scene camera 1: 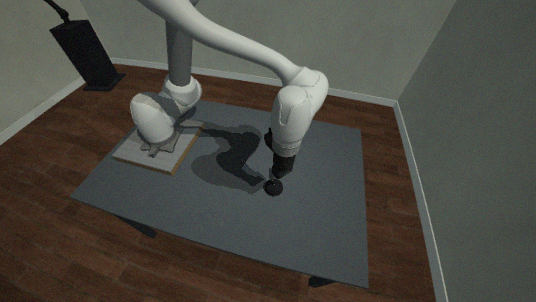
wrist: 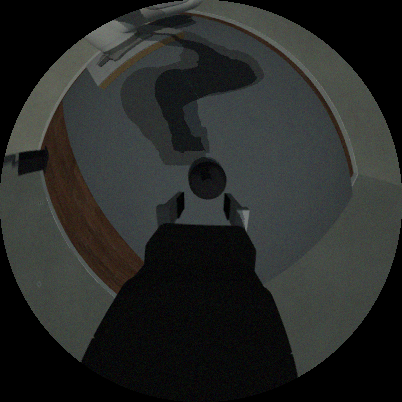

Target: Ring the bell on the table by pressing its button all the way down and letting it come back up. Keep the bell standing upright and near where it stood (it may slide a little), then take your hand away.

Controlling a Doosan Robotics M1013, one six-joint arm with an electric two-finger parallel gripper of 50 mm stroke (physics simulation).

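Pixels of known places: gripper, fingertip midpoint: [scene camera 1: 276,175] [wrist: 203,200]; arm's base, origin of the base link: [scene camera 1: 163,139] [wrist: 124,45].
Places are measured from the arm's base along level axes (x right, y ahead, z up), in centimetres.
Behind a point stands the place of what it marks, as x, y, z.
Observation:
The bell [scene camera 1: 273,188] {25.4, 61.6, -0.2} [wrist: 207,180] {22.8, 61.7, 2.4} is a small, dark, round dome standing upright on the grey table [scene camera 1: 225,225] {42.1, 42.3, -4.2} [wrist: 290,200] {11.3, 82.5, -4.2}. Its button shows faintly near the middle of the dome in the wrist view. My gripper [scene camera 1: 275,177] {24.6, 62.5, 9.7} [wrist: 203,200] {24.6, 62.5, 9.7} is open, with nothing between its fingers. It points down and is close above and beside the bell, on the side away from the viewer in the scene view. In the wrist view the bell shows just beyond the fingertips, roughly centred between them. The exact height of the fingertips over the bell is hard to tell.
The arm's base stands on a pale board [scene camera 1: 145,161] {15.5, -3.2, 0.1} [wrist: 107,75] {15.5, 12.6, -0.2} with a wooden edge at the table's left. The arm's dark shadow lies on the table beside the bell. A black pedestal [scene camera 1: 85,52] stands on the floor at the back left.

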